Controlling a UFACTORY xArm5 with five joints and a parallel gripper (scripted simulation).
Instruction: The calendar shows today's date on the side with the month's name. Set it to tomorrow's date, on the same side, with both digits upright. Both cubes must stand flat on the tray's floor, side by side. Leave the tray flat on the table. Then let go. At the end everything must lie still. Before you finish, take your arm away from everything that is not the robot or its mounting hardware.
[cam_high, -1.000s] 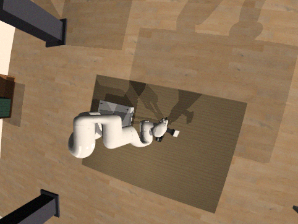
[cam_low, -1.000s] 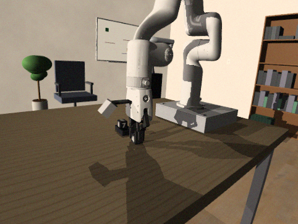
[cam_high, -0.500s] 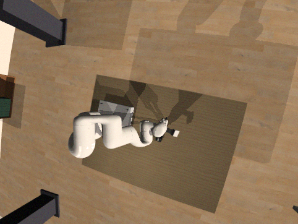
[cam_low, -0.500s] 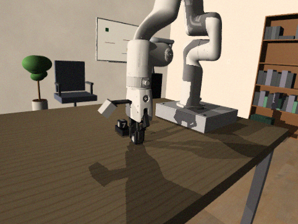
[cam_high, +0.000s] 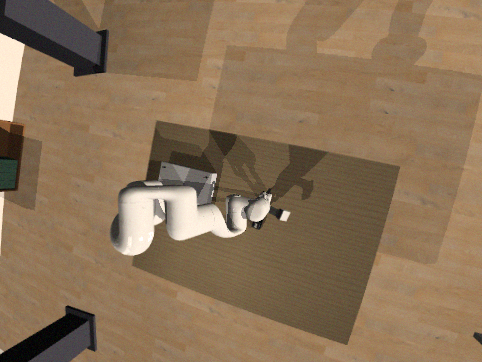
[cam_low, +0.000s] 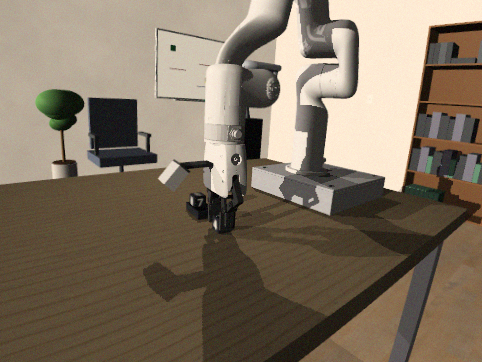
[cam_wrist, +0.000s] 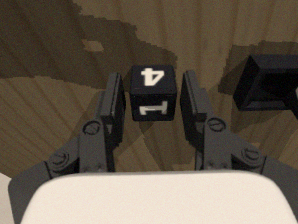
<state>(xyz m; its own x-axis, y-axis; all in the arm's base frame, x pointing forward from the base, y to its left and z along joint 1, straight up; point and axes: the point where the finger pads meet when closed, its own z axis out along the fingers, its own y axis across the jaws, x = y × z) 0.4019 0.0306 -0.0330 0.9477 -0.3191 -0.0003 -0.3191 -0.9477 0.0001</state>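
Right now the dark calendar tray is 4 cm behind my hand, 10 cm to the right of it and 2 cm below it.
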